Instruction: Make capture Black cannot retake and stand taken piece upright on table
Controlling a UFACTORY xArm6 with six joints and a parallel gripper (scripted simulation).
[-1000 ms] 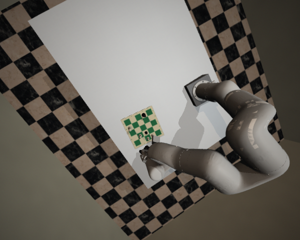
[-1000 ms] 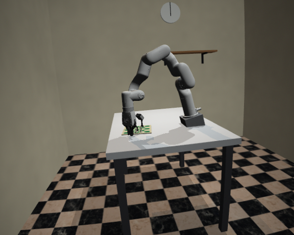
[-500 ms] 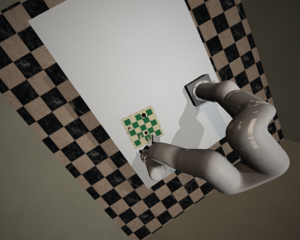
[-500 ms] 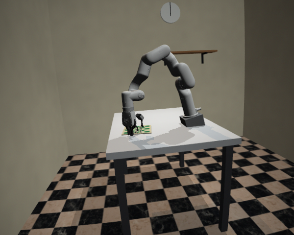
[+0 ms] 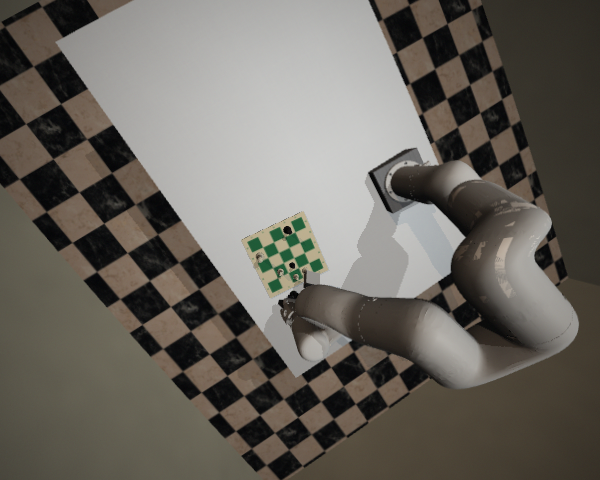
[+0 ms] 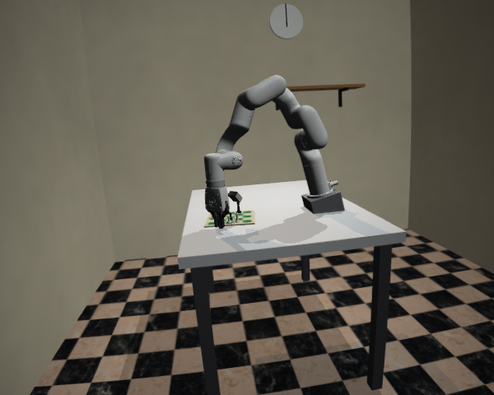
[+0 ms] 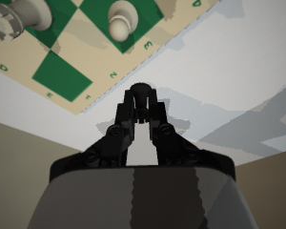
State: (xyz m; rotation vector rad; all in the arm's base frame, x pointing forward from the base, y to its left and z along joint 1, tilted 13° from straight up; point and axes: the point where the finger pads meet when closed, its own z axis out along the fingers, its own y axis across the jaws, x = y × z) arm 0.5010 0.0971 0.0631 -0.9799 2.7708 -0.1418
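Now: hand 50 mm to the left of the white pawn, 50 mm past it and 10 mm above it. Round my hand: white piece 180 mm to the right, 10 mm above; green-and-cream chessboard 130 mm to the right, 70 mm behind, 20 mm below; black pawn 90 mm to the right, 60 mm behind, 10 mm below.
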